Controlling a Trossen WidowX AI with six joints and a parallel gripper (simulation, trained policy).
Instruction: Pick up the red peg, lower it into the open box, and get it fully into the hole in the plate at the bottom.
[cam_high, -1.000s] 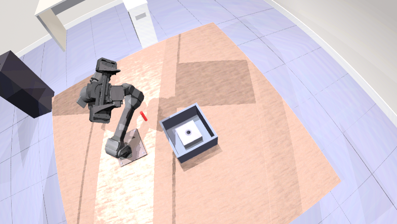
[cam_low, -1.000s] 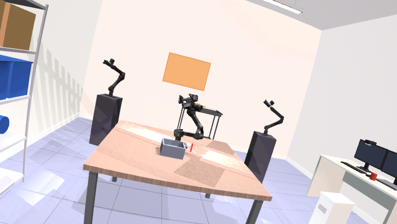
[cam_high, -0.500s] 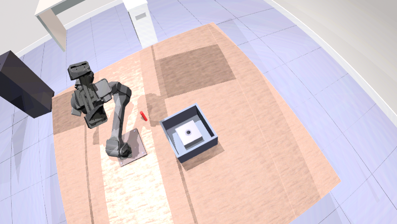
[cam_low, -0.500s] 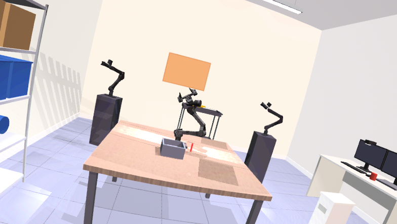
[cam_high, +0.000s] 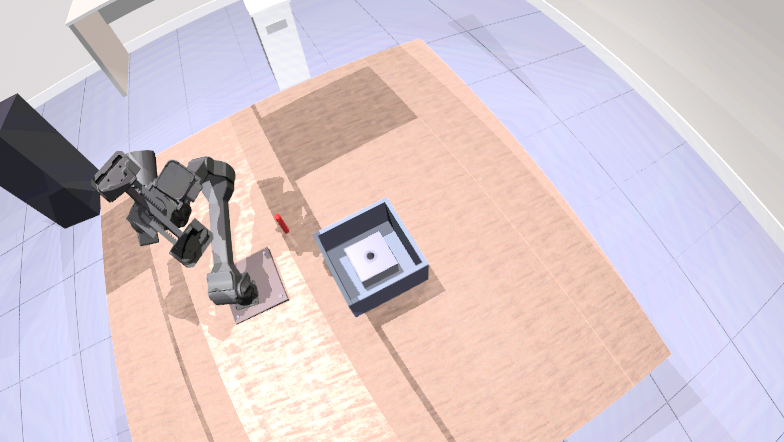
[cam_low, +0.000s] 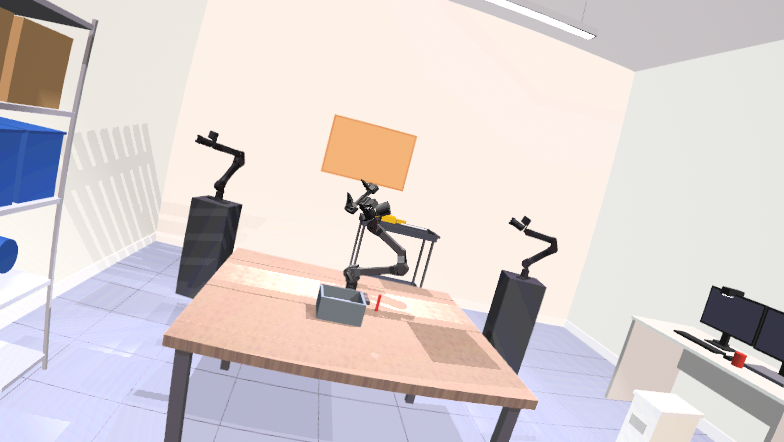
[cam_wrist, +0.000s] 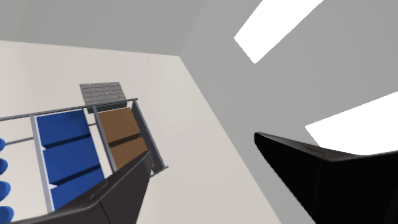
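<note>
The red peg lies 500 mm below my gripper tip, 240 mm to the left of it and 30 mm ahead of it. Also, from my gripper tip: grey box: 520 mm below, 220 mm ahead, 80 mm to the left; plate: 500 mm below, 220 mm ahead, 80 mm to the left.
</note>
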